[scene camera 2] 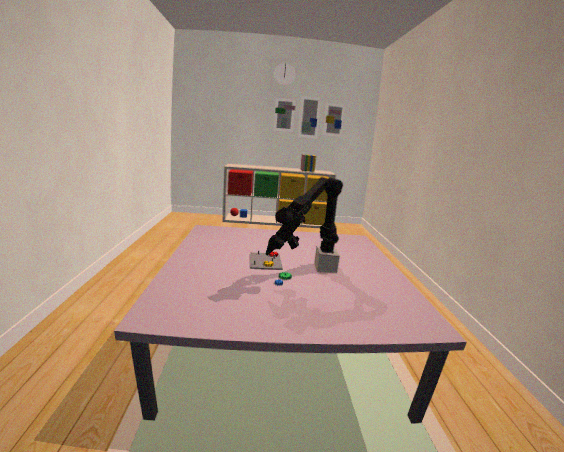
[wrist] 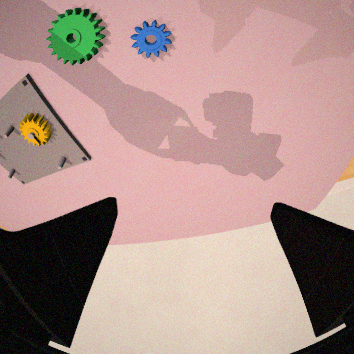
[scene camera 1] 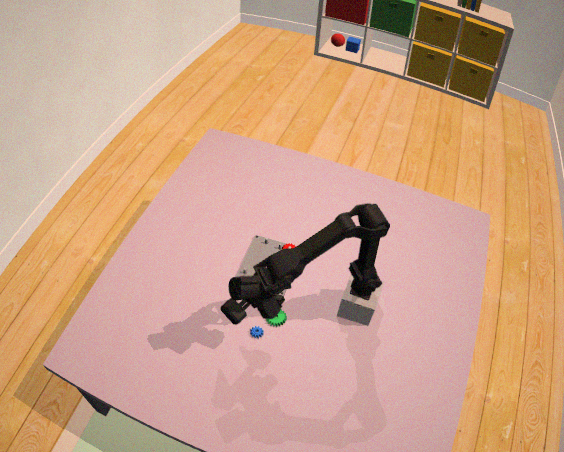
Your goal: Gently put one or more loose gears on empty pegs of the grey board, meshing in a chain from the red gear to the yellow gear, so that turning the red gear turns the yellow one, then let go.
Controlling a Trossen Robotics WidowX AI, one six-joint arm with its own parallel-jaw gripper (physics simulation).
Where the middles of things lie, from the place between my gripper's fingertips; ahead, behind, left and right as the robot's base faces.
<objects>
Right now my hand is 60 mm past the blue gear [wrist: 141, 42], 20 mm to the left of it and 160 mm above it. Round my hand: green gear [wrist: 86, 29] 90 mm behind, 90 mm to the right, 160 mm below; yellow gear [wrist: 30, 123] 210 mm to the right, 150 mm below; grey board [scene camera 1: 258, 251] 10 mm ahead, 270 mm to the right, 160 mm below.
</objects>
